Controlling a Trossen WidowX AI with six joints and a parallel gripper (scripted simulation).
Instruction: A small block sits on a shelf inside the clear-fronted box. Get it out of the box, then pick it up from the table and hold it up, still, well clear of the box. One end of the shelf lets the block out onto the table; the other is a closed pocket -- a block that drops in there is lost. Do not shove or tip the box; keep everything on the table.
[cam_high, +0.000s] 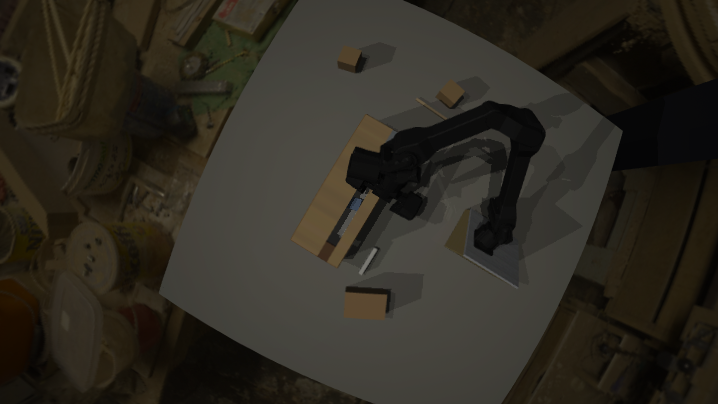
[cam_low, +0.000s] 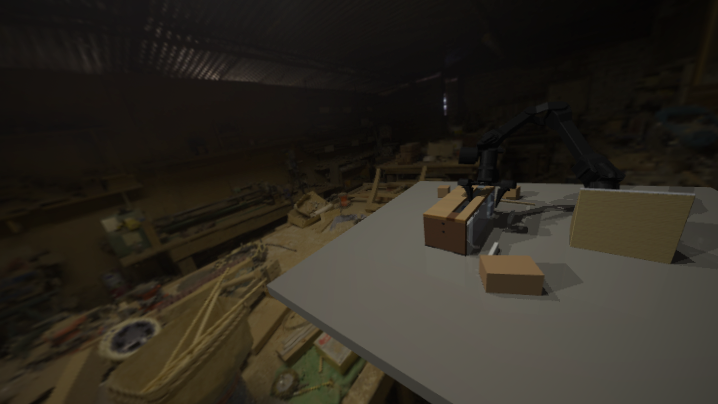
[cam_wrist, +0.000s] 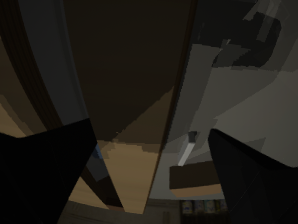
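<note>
Now: gripper tip 3 cm short of the wooden box, 1 cm to the right of it and 4 cm above it. The rest, counted from my gripper tip: thin wooden stick: 6 cm behind, 33 cm to the right, 10 cm below; then blue block: 5 cm ahead, 4 cm to the left, 1 cm below.
</note>
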